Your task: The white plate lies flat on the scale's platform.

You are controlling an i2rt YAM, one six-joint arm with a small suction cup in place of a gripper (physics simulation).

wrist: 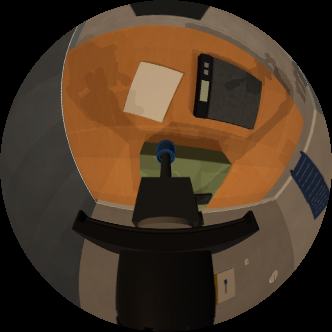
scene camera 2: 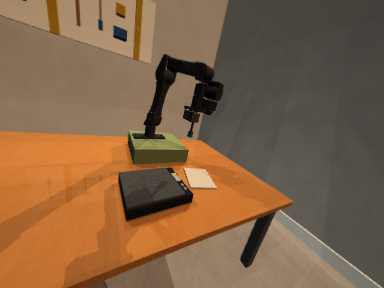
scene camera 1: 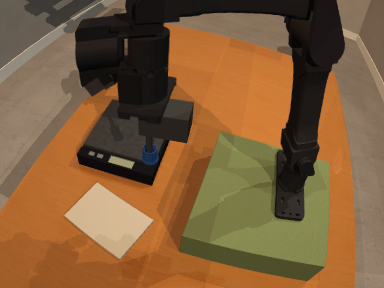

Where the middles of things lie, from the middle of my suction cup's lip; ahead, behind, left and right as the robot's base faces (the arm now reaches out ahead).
Right now my suction cup is 9 cm short of the white plate point(scene camera 1: 115, 225), 4 cm to the right of it and 20 cm above it. The rest, counted from my suction cup: black scale point(scene camera 1: 114, 146) 12 cm ahead, 21 cm to the right, 18 cm below.
